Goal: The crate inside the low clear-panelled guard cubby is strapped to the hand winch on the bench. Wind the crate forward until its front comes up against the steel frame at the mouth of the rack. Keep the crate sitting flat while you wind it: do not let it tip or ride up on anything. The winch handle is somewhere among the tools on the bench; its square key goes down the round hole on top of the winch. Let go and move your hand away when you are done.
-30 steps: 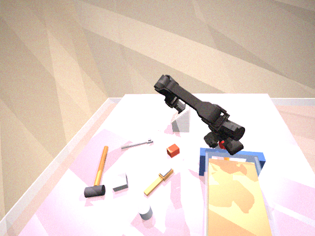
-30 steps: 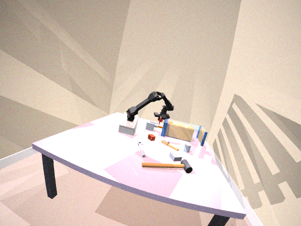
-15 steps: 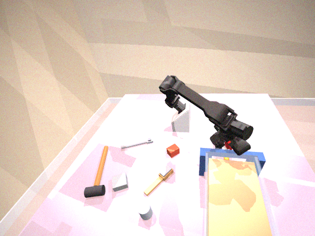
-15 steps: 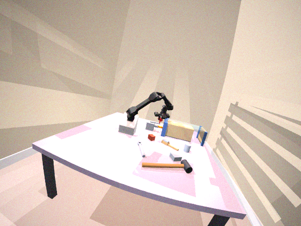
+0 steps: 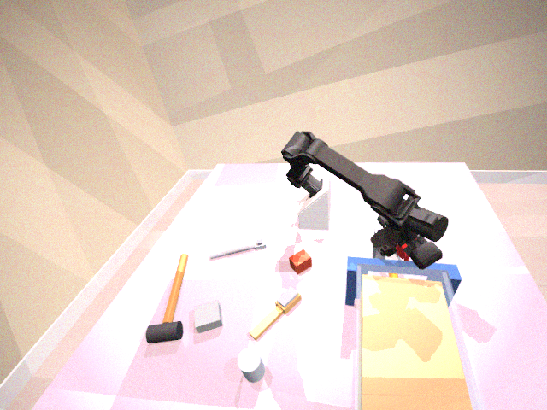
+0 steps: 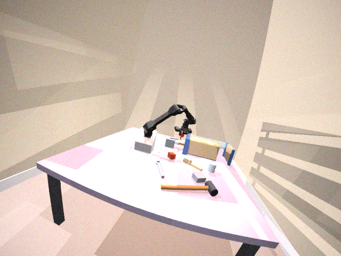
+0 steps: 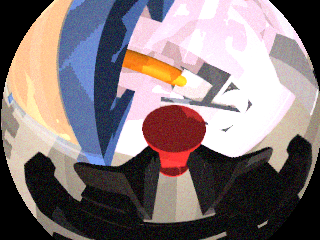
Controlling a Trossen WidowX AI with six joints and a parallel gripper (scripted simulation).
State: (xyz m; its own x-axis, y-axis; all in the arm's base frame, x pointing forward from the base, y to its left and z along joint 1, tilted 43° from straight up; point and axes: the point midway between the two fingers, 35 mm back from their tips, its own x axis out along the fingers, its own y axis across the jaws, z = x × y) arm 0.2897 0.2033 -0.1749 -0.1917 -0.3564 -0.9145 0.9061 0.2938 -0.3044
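My gripper tip is now 3 cm past the crank handle, 3 cm above it and 2 cm to the left of it. The rest, counted from my gripper tip: grey winch 11 cm behind, 10 cm below, 5 cm to the right; frame 7 cm ahead, 5 cm to the right, 3 cm below; red knob 1 cm to the right, 1 cm ahead.
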